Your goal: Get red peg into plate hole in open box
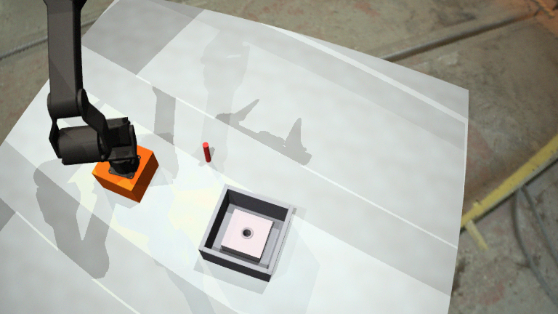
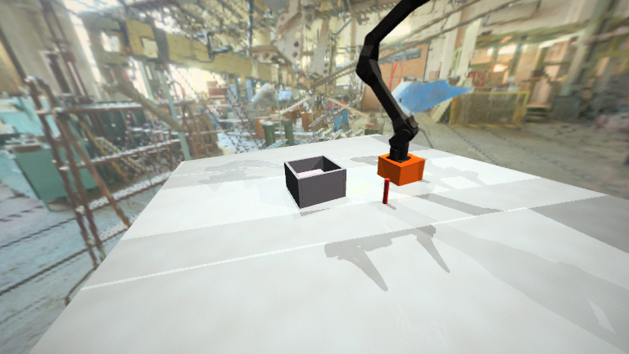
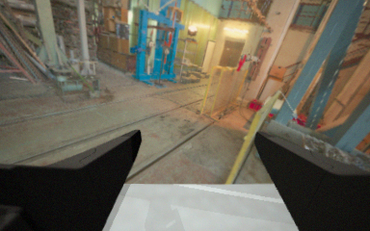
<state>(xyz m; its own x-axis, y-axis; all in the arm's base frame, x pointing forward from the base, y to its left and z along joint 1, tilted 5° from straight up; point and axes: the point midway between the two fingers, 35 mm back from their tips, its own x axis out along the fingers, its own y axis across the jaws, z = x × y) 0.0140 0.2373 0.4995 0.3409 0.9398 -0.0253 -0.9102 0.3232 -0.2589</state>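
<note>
The red peg is 530 mm below my gripper tip, 190 mm to the right of it and 120 mm ahead of it. The rest, counted from my gripper tip: grey box: 540 mm below, 380 mm to the right, 260 mm ahead.
</note>
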